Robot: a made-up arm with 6 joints.
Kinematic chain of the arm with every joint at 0, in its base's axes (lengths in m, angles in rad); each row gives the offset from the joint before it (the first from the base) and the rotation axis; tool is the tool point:
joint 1: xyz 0 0 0.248 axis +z
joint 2: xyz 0 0 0 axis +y
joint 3: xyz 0 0 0.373 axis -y
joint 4: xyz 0 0 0 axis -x
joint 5: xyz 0.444 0 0 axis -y
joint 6: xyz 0 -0.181 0 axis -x
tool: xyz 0 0 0
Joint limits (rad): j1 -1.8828..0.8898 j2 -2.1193..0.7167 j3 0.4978..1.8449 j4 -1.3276..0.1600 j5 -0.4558..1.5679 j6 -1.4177..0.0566
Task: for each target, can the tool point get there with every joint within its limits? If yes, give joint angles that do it. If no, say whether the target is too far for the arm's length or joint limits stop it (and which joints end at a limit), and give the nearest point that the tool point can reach.
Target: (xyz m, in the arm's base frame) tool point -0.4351 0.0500 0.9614
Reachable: yes | joints -0.4100 -0.6844 1.5754 -0.7889 1.0823 -0.9818
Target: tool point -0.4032 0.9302 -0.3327
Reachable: no: too far | nearest point -0.2984 0.6885 -0.1524 | short by 0.319 m
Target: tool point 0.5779 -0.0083 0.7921
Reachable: yes | joints 0.2722 0.4202 1.0623 -0.4448 0.1908 -1.0829
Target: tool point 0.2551 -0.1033 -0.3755
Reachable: no: joint limits stop it (at a limit: joint 1, joint 2, joint 3, joint 4) | nearest point -0.2384 -0.5780 -0.2915 | short by 0.690 m
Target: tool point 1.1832 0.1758 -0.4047
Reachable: no: too far | nearest point 0.6348 0.0943 0.2613 | short by 0.867 m
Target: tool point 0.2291 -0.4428 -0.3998
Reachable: no: joint limits stop it (at a limit: joint 1, joint 2, joint 3, joint 4) | nearest point -0.2384 -0.5780 -0.2915 | short by 0.499 m
